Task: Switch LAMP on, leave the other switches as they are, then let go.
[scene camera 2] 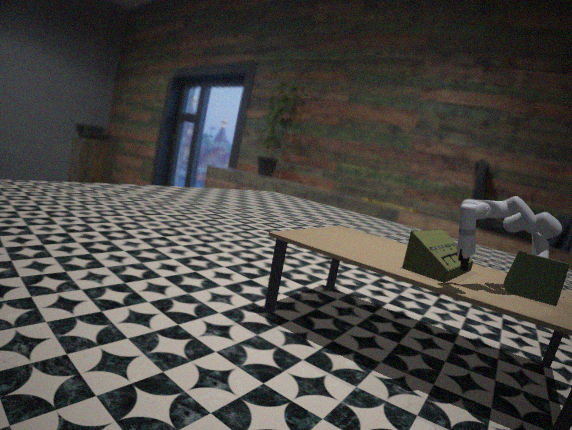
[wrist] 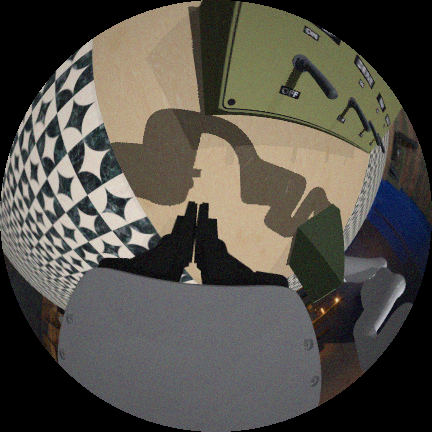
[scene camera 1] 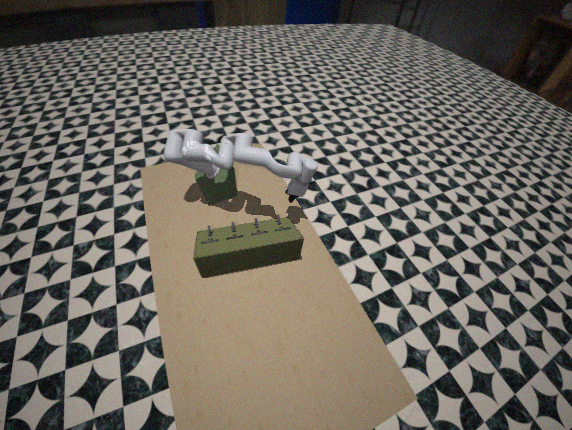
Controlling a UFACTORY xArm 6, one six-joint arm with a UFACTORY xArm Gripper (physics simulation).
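The olive switch box stands on the table, with several levers in a row on its sloped face. The LAMP lever is the end one, nearest my gripper. Its handle leans down and right in the wrist view, on the side of the OFF label, tilted much like its neighbour. The ON label is at the slot's other end. The name plates are too oblique to read. My gripper is shut and empty, apart from the box and the levers.
A dark green block stands on the tan table top, near the arm's base. The arm's shadow falls on the table beside the box. The table's long edge runs close to the gripper.
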